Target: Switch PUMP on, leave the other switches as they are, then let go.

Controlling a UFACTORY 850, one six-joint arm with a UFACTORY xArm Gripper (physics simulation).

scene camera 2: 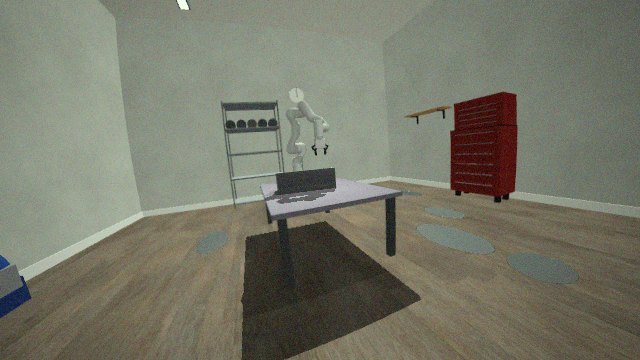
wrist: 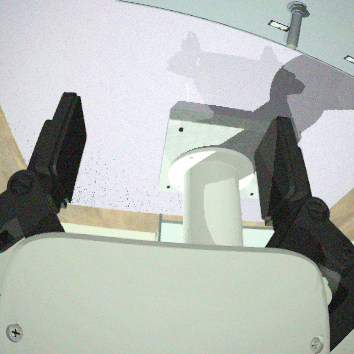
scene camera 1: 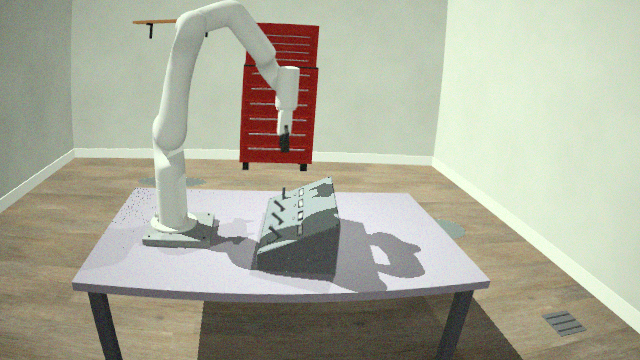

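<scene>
The grey sloped switch console (scene camera 1: 320, 206) (scene camera 2: 306, 181) (wrist: 225, 9) stands on the table, with its dark back toward scene camera 2. Several lever switches stick out of its face. In scene camera 1, the farthest lever (scene camera 1: 284, 193) points nearly straight up; the second lever (scene camera 1: 279, 205), third lever (scene camera 1: 277, 218) and nearest lever (scene camera 1: 274, 233) lean the other way. One lever (wrist: 295, 30) shows at the top of the wrist view. The labels are too small to read, so I cannot tell which is PUMP. My gripper (scene camera 1: 285, 150) (scene camera 2: 320, 152) (wrist: 175, 122) is open and empty, high above the console, touching no lever.
The arm's base plate (scene camera 1: 202, 235) (wrist: 172, 145) is bolted to the lilac table (scene camera 1: 390, 210) (scene camera 2: 367, 189), left of the console in scene camera 1. A red tool cabinet (scene camera 1: 280, 111) (scene camera 2: 484, 160), a wooden wall shelf (scene camera 1: 152, 21) (scene camera 2: 428, 112) and a metal rack (scene camera 2: 250, 106) stand away from the table.
</scene>
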